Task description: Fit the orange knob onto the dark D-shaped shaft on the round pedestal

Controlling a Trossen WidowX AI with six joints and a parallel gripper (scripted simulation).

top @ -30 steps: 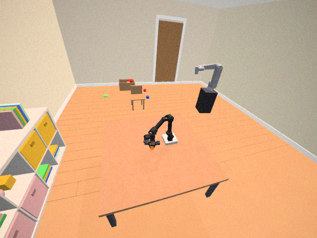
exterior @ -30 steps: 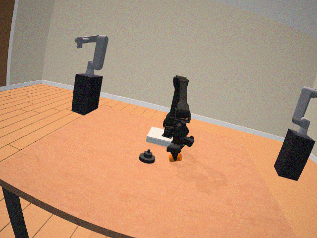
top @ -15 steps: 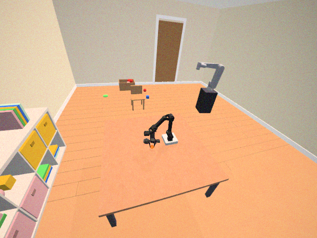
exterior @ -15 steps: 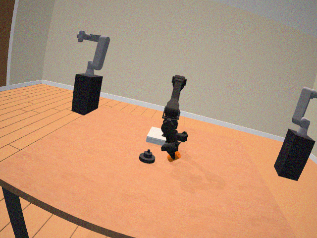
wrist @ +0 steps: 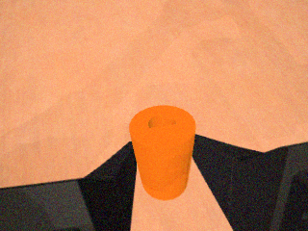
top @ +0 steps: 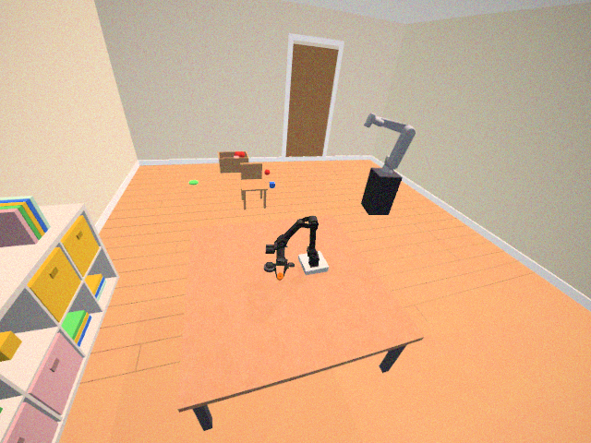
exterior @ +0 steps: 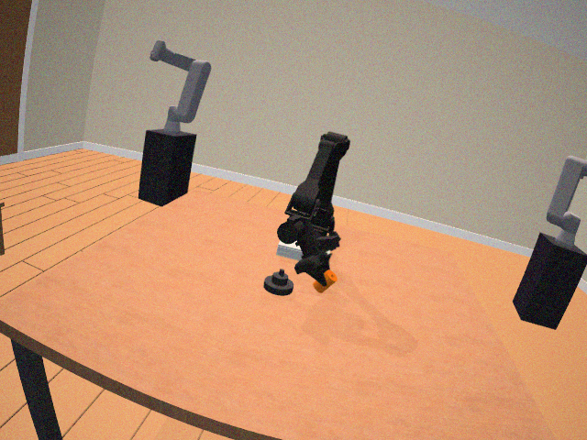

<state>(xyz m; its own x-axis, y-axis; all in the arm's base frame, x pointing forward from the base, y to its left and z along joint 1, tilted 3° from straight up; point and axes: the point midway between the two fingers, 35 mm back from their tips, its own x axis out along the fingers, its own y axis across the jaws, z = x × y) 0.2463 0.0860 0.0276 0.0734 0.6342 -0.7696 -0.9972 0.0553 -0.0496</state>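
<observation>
Now: gripper tip 10 mm to the left of the orange knob. The rest, counted from my gripper tip: pedestal (60 mm ahead, 120 mm to the right).
</observation>
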